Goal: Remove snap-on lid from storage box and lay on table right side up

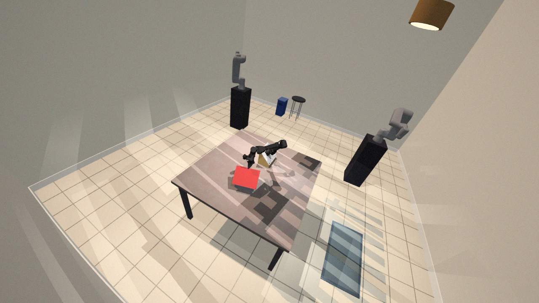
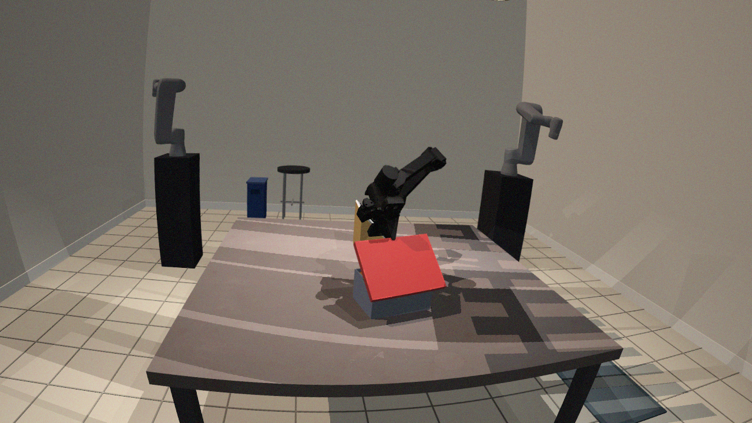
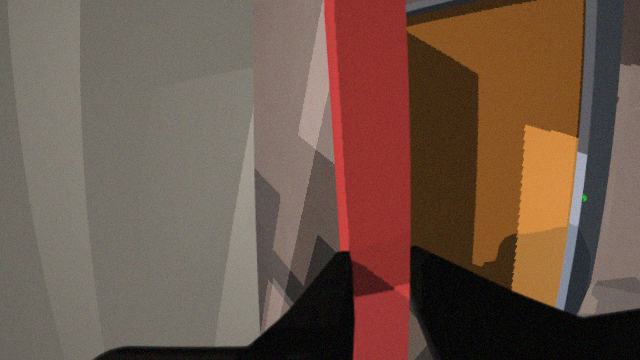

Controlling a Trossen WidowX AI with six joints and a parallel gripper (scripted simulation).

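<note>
Now: the snap-on lid 6 cm ahead of my gripper tip, 5 cm below it and 2 cm to the left of it. Also, from my gripper tip: storage box 15 cm below, 3 cm ahead, 1 cm to the left.
</note>
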